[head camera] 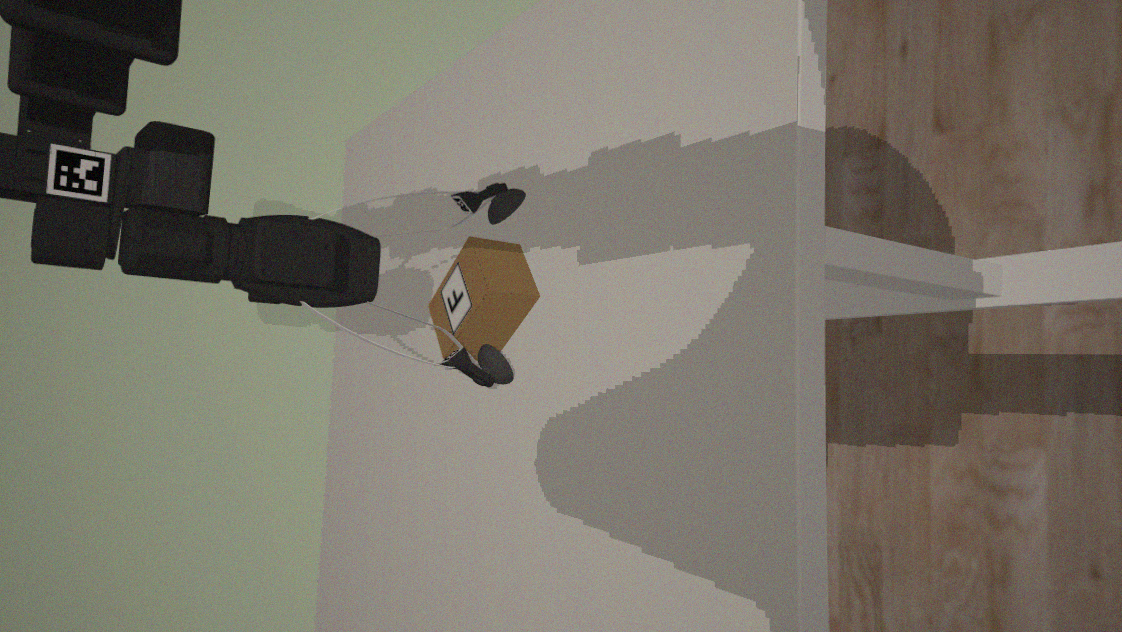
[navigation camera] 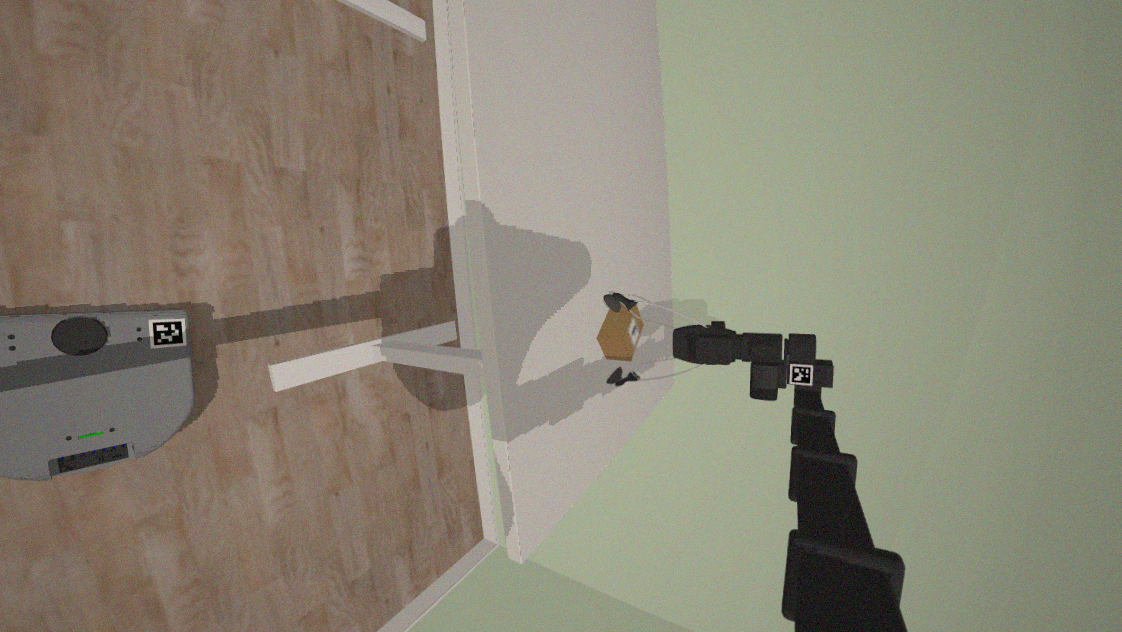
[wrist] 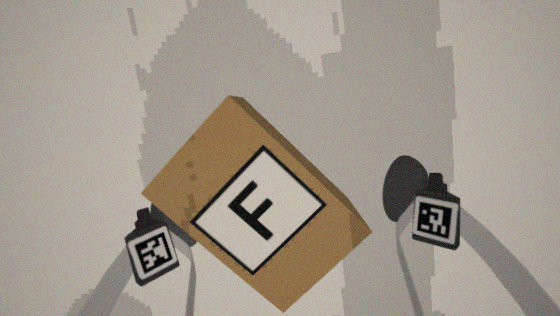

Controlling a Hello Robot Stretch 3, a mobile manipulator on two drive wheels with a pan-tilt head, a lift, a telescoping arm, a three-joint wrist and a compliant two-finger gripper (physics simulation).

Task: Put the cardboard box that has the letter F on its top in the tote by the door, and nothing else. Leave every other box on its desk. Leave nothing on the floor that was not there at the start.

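Seen in the pictures: gripper, fingertip midpoint: (head camera: 514, 286) (navigation camera: 606, 339); robot's base, link origin: (navigation camera: 80, 333).
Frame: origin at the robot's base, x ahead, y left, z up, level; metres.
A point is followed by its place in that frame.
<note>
The cardboard box (head camera: 490, 314) @[x 0.005, y -0.599, z 0.984 m] (navigation camera: 617, 336) @[x -0.009, y -0.583, z 0.989 m] (wrist: 215, 145) sits on the white desk (head camera: 439, 510) @[x 0.200, y -0.720, z 0.950 m] (navigation camera: 549, 117) @[x 0.321, y -0.438, z 0.951 m] (wrist: 505, 100), with a black F on a white label on its top. It lies turned diagonally between the fingers. My gripper (head camera: 500, 284) @[x -0.021, y -0.622, z 0.950 m] (navigation camera: 620, 339) @[x -0.021, y -0.622, z 0.950 m] (wrist: 288, 196) @[x -0.021, y -0.622, z 0.950 m] is partly open, one finger on each side of the box. In the wrist view the left fingertip is against or very near the box's lower left side and is partly hidden by it. The right fingertip stands apart from the box's right corner. The tote does not show in these views.
A green wall (head camera: 196, 471) @[x 0.235, y -1.083, z 1.100 m] (navigation camera: 902, 196) @[x 0.286, y -1.078, z 1.496 m] runs behind the desk. My arm (navigation camera: 824, 486) @[x -0.085, y -0.322, z 1.276 m] reaches along it. My base (navigation camera: 117, 400) @[x -0.130, y -0.043, z 0.160 m] stands on the wooden floor (head camera: 981, 510) @[x 0.243, y -0.688, z 0.001 m] (navigation camera: 274, 157) @[x 0.485, y -0.398, z 0.000 m], near a white desk leg (head camera: 1052, 274) @[x -0.134, y -0.608, z 0.025 m] (navigation camera: 321, 365) @[x -0.143, y -0.504, z 0.025 m].
</note>
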